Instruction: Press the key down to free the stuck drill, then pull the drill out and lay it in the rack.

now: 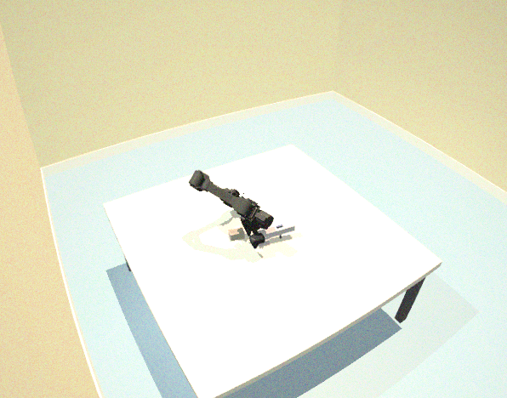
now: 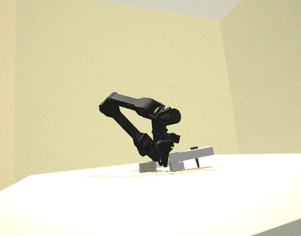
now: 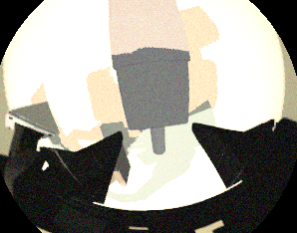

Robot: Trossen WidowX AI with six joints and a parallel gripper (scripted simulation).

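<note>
My gripper tip is now 5 cm to the right of the tan drill, 3 cm below it and 1 cm short of it. From my gripper tip the other things lie so: grey sleeve 11 cm to the left, 3 cm above, 2 cm ahead; then dark blue key 14 cm to the left, 3 cm above, 2 cm ahead.
</note>
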